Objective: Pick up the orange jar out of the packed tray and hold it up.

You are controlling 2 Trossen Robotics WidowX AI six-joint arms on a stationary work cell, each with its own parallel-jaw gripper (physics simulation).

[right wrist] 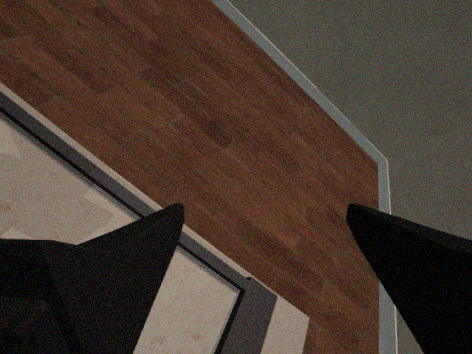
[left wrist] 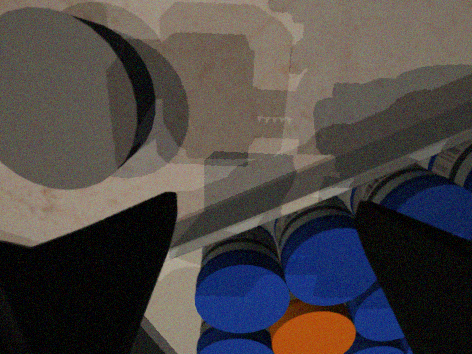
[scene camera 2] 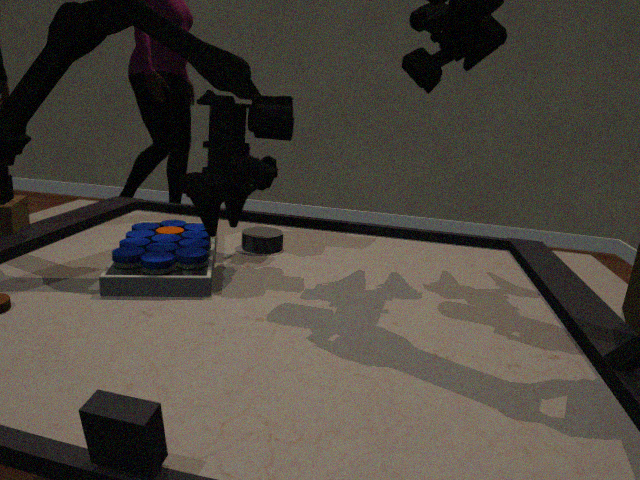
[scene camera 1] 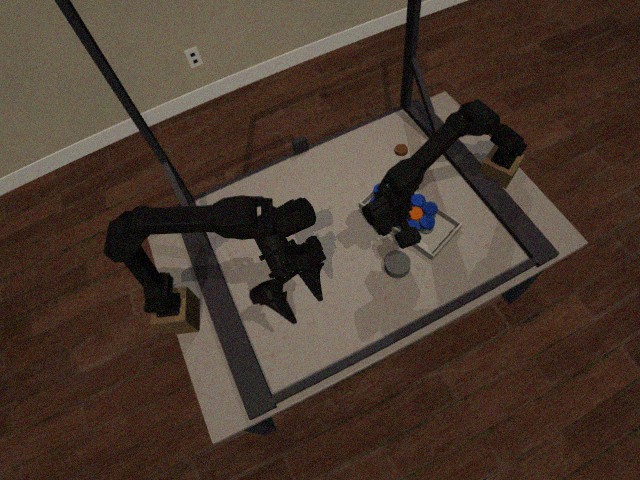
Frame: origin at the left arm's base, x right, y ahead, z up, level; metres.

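Seen in the pictures: left gripper, fingertip midpoint: (left wrist: 267,207) (scene camera 2: 223,231) (scene camera 1: 395,230); right gripper, fingertip midpoint: (right wrist: 264,211) (scene camera 2: 446,80) (scene camera 1: 308,311); left arm's base at its link origin: (scene camera 1: 503,158); right arm's base at its link origin: (scene camera 1: 168,305).
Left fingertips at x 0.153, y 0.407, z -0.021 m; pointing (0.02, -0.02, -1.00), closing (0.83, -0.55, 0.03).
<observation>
Offsets run from my left fingertips to a thing's middle.
The orange jar {dx -0.017, dy -0.086, dz -0.022 m} (scene camera 1: 415,212) (scene camera 2: 170,229) (left wrist: 314,332) stands among blue-lidded jars (scene camera 1: 429,208) (scene camera 2: 158,260) (left wrist: 242,300) in the grey tray {dx +0.003, dy -0.088, dz -0.049 m} (scene camera 1: 447,239) (scene camera 2: 155,285) (left wrist: 260,221); its sides are mostly hidden. My left gripper (scene camera 2: 223,230) (left wrist: 267,207) is open and empty, low beside the tray's right side in scene camera 2. In the left wrist view its right finger overlaps blue jars, and the orange lid shows low between the fingers. My right gripper (scene camera 1: 308,311) (scene camera 2: 447,80) (right wrist: 264,211) is open and empty, high above the table, away from the tray.
A grey round disc {dx -0.058, dy +0.078, dz -0.033 m} (scene camera 1: 397,263) (scene camera 2: 262,240) (left wrist: 60,100) lies near the tray and left gripper. A small brown disc {dx +0.166, dy -0.307, dz -0.042 m} (scene camera 1: 400,149) (scene camera 2: 4,303) and a dark block {dx +0.464, dy -0.119, dz -0.017 m} (scene camera 1: 299,145) (scene camera 2: 124,434) are farther off. Dark frame rails border the table.
</observation>
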